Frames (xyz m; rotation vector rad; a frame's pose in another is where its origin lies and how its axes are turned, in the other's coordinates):
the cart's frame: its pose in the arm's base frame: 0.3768 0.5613 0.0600 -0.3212 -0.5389 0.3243
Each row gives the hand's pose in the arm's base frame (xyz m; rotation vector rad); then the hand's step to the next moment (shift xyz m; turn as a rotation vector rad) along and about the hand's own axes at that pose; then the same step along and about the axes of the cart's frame.
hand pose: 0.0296 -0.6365 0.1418 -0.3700 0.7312 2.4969
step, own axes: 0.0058 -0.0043 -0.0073 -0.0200 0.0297 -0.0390
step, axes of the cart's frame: -0.0053 0.0053 -0.0070 -0.0206 -0.0430 -0.0230
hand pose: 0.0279 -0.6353 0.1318 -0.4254 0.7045 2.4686
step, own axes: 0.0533 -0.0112 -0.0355 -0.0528 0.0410 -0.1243
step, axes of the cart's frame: -0.0467 0.0368 -0.0263 -0.0432 -0.0931 -0.0969
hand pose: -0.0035 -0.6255 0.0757 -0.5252 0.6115 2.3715
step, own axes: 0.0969 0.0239 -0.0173 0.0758 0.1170 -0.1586
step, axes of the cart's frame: -0.0840 0.0565 0.0036 -0.1886 -0.0472 -0.0823
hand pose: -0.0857 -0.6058 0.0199 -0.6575 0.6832 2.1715
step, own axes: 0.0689 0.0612 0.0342 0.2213 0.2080 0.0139
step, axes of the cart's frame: -0.0709 0.0413 0.0542 -0.2723 0.0931 0.0981
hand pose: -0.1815 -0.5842 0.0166 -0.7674 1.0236 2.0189
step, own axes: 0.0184 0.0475 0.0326 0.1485 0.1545 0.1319
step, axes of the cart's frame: -0.0292 0.0162 0.0504 -0.1428 0.1317 0.1599
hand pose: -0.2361 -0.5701 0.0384 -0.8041 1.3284 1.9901
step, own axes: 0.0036 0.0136 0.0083 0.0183 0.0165 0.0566
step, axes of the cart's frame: -0.0063 0.0038 0.0146 -0.0013 0.0477 0.0392
